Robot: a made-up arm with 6 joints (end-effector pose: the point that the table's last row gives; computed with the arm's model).
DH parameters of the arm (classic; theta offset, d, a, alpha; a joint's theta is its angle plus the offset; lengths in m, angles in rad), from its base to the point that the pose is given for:
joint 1: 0 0.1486 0 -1.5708
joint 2: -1.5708 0 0.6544 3.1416
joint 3: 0 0 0 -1.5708
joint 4: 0 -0.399 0 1.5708
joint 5: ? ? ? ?
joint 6: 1.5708 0 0 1.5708
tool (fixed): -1.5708 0 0 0
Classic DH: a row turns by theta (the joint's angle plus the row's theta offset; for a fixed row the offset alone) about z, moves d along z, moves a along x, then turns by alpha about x.
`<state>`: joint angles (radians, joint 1 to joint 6).
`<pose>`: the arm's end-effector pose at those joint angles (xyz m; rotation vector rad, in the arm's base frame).
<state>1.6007 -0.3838 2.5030 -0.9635 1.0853 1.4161</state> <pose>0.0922 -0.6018 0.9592 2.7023 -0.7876 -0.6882</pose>
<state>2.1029 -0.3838 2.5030 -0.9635 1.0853 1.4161</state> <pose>0.3705 -0.4831 0.9592 2.7284 -0.0887 -0.5609</pose>
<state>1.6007 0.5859 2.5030 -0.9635 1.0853 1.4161</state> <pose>0.0643 0.3288 1.1054 1.8237 -0.8342 -0.1667</pose>
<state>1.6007 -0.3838 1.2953 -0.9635 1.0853 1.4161</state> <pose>0.0795 -0.1798 1.1636 1.6019 -0.8227 -0.0580</pose>
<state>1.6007 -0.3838 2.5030 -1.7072 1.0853 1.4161</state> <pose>0.0002 -0.5990 0.9805 2.9936 -0.6376 0.3514</pose>
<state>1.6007 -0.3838 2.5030 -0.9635 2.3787 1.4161</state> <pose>0.0922 -0.6018 0.9592 -2.6429 -0.9774 1.0436</pose>
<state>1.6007 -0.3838 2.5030 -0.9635 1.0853 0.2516</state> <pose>0.0922 -0.6018 0.9592 -2.1178 0.8949 0.1224</pose>
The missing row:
joint 5: 0 0.1299 0 -1.5708
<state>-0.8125 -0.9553 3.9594 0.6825 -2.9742 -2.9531</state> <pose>-0.3303 0.2021 0.1520 1.6475 -0.1875 2.3106</pose>
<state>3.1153 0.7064 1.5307 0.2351 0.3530 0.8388</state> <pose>-0.6700 0.1440 0.9598 1.3189 -1.2113 1.9097</pose>
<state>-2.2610 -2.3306 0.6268 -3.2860 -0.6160 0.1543</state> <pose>0.6531 0.5891 -0.2474 -0.2051 0.3919 0.9565</pose>
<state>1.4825 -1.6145 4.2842 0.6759 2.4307 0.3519</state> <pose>0.0786 -0.2614 0.0457 1.2990 -1.9863 1.2501</pose>
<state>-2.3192 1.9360 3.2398 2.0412 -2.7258 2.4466</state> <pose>-0.3684 -0.4833 0.3303 1.8311 1.5363 -1.1348</pose>
